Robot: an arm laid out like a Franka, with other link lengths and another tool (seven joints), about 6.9 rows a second.
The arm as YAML. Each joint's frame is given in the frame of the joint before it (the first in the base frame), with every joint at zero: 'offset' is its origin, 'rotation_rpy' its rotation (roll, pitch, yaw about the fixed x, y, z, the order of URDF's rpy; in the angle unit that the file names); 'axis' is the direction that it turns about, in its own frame. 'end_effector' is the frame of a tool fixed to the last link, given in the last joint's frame.
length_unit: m
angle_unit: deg
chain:
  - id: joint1
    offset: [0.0, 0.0, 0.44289]
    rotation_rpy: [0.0, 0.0, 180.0]
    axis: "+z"
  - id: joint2
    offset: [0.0, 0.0, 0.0]
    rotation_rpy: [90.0, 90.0, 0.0]
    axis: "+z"
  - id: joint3
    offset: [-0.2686, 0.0, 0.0]
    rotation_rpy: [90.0, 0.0, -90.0]
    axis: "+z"
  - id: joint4
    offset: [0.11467, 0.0, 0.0]
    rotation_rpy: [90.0, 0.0, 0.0]
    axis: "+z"
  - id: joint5
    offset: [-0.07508, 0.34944, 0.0]
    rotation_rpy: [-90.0, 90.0, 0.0]
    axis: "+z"
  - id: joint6
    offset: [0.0, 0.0, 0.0]
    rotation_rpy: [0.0, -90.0, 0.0]
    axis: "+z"
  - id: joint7
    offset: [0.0, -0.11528, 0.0]
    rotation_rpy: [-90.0, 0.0, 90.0]
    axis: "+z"
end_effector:
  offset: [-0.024, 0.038, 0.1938]
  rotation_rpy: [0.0, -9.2, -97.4]
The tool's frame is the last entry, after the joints.
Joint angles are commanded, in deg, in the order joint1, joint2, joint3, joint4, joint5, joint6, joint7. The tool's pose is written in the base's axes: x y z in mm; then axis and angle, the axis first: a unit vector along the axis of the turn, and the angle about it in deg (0 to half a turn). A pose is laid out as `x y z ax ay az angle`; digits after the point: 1 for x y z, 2 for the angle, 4 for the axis.
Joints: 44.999 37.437 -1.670 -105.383 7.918 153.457 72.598
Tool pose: 533.7 477.0 191.5 -0.5124 0.8546 0.0844 162.11
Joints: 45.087 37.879 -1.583 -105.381 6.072 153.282 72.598
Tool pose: 529.6 478.6 185.7 -0.5260 0.8470 0.0765 162.64
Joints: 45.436 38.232 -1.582 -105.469 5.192 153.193 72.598
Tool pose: 524.5 480.8 180.5 -0.5345 0.8421 0.0724 163.14
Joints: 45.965 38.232 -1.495 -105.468 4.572 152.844 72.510
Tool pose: 518.2 486.3 179.4 -0.5435 0.8364 0.0707 163.51
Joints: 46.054 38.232 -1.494 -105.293 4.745 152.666 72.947
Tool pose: 518.1 487.3 180.1 -0.5398 0.8387 0.0716 163.52
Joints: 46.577 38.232 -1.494 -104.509 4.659 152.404 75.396
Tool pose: 517.6 493.8 185.4 -0.5262 0.8472 0.0734 163.02
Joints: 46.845 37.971 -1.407 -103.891 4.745 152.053 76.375
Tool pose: 517.8 499.5 192.4 -0.5209 0.8502 0.0762 162.55
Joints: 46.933 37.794 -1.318 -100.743 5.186 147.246 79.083
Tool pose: 521.5 506.1 204.3 -0.4995 0.8627 0.0785 164.12
